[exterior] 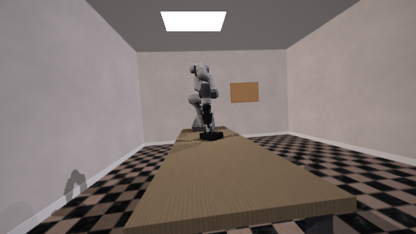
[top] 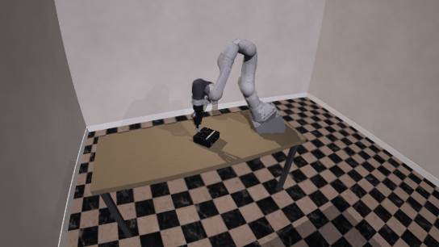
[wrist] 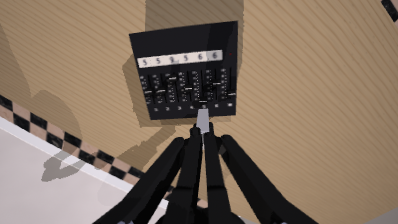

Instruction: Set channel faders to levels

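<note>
The master fader lies 5 cm to the left of my hand, 4 cm below it and 1 cm ahead of it. The rest, counted from my hand: channel fader cap: 7 cm behind, 4 cm below, 2 cm to the left.
</note>
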